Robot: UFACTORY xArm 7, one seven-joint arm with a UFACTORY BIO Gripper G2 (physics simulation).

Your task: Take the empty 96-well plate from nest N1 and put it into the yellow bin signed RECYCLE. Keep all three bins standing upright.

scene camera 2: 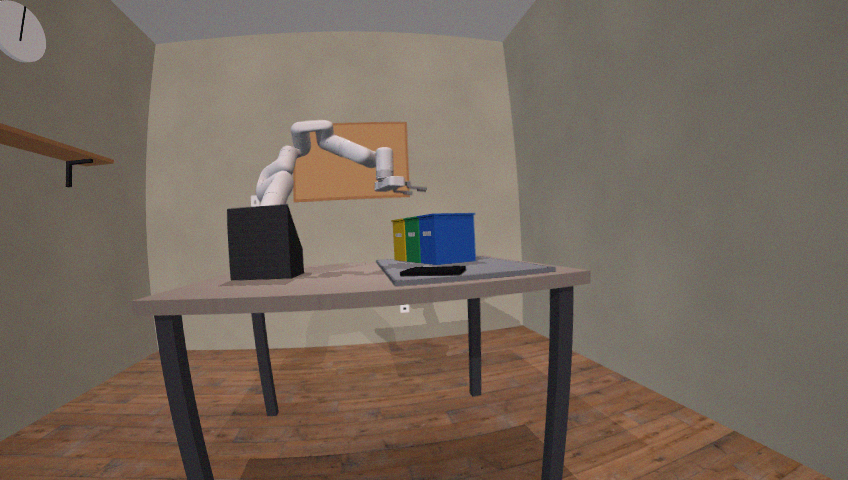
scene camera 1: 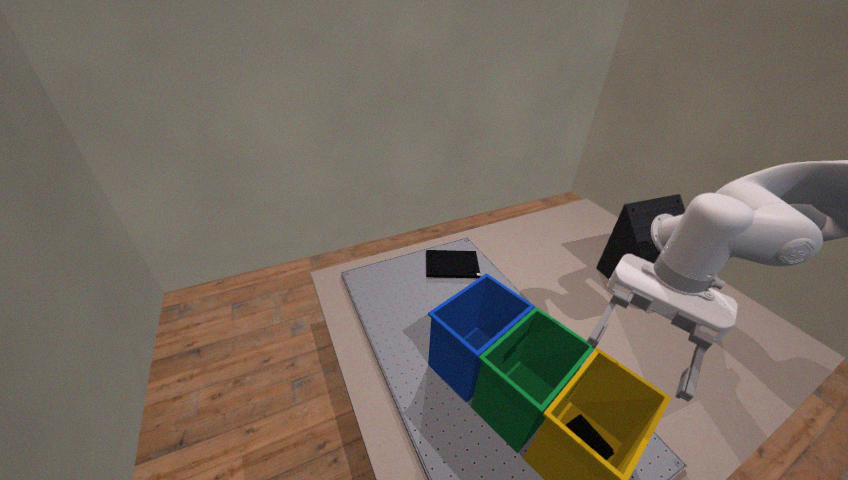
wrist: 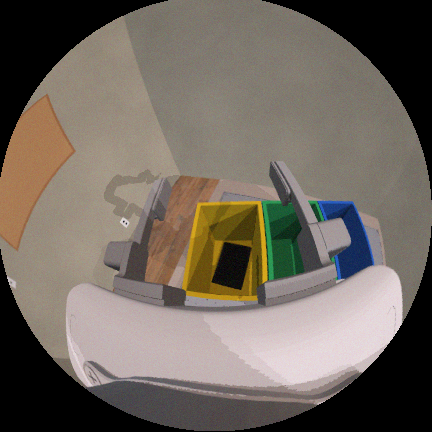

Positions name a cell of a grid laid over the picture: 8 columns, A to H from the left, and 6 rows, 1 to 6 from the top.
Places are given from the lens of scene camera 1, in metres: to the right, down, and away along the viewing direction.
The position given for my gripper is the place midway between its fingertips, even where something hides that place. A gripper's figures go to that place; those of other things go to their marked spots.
my gripper (scene camera 1: F5): 0.28, 0.17, 0.43
blue bin (scene camera 1: E5): 0.10, 0.21, 0.80
